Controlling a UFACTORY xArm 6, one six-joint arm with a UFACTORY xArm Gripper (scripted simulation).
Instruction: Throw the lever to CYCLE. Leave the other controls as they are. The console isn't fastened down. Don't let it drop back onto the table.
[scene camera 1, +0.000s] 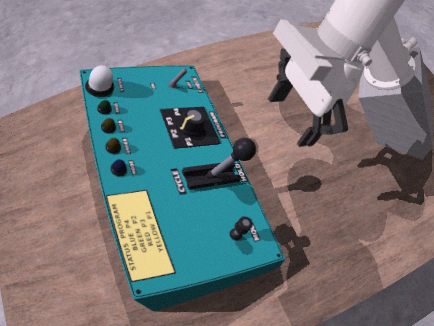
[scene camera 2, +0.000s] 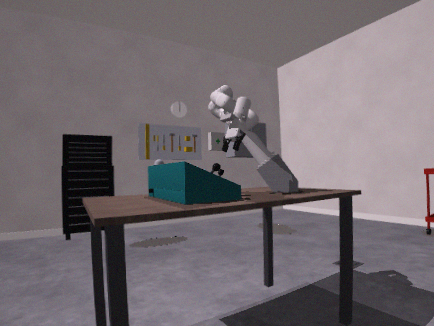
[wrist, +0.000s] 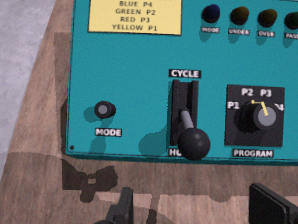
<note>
The pictures show: the gripper and a teal console.
The gripper shows as well in the wrist view.
</note>
